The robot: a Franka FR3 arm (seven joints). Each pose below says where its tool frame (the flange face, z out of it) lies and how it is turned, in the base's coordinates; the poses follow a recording.
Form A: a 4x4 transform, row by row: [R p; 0 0 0 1], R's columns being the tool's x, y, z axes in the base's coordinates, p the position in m. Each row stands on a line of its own.
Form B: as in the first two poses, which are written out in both.
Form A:
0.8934, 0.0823, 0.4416, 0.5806
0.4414, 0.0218, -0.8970, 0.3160
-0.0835, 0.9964, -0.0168, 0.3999
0, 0, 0, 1
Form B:
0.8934, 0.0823, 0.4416, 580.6
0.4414, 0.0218, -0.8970, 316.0
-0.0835, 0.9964, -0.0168, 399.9
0, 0, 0, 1

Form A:
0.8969, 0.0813, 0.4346, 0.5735
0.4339, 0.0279, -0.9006, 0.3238
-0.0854, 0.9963, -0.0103, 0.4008
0, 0, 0, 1
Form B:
0.8969, 0.0813, 0.4346, 573.5
0.4339, 0.0279, -0.9006, 323.8
-0.0854, 0.9963, -0.0103, 400.8
0, 0, 0, 1

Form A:
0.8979, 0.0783, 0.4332, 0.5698
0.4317, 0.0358, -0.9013, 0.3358
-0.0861, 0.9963, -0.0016, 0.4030
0, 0, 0, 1
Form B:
0.8979, 0.0783, 0.4332, 569.8
0.4317, 0.0358, -0.9013, 335.8
-0.0861, 0.9963, -0.0016, 403.0
0, 0, 0, 1

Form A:
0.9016, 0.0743, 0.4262, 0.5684
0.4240, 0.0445, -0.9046, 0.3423
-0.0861, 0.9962, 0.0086, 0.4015
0, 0, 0, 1
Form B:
0.9016, 0.0743, 0.4262, 568.4
0.4240, 0.0445, -0.9046, 342.3
-0.0861, 0.9962, 0.0086, 401.5
0, 0, 0, 1

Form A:
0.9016, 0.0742, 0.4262, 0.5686
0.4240, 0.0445, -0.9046, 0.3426
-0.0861, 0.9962, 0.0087, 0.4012
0, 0, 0, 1
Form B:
0.9016, 0.0742, 0.4262, 568.6
0.4240, 0.0445, -0.9046, 342.6
-0.0861, 0.9962, 0.0087, 401.2
0, 0, 0, 1

